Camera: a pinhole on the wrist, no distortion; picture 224 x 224 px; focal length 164.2 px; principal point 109.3 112.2 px. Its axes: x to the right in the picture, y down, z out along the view. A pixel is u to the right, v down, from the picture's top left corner.
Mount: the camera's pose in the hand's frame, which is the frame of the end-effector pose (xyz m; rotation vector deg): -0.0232 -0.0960 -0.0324 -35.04 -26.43 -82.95
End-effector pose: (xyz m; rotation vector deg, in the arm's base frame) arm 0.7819 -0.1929 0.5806 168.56 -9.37 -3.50
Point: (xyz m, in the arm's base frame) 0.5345 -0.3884 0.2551
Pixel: 126.3 29.7
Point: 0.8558 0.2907 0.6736
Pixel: behind the camera
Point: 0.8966 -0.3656 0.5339
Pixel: 37.8 212.1
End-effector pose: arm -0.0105 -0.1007 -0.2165 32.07 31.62 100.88
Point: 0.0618 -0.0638 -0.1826
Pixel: 149.4 158.9
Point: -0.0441 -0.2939 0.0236
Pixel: 40.2 39.4
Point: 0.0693 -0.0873 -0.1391
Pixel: 139.2 122.4
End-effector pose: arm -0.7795 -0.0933 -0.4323 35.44 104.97 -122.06
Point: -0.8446 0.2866 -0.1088
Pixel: behind the camera
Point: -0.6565 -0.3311 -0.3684
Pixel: 136.3 18.1
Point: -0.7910 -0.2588 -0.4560
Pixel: 121.9 121.5
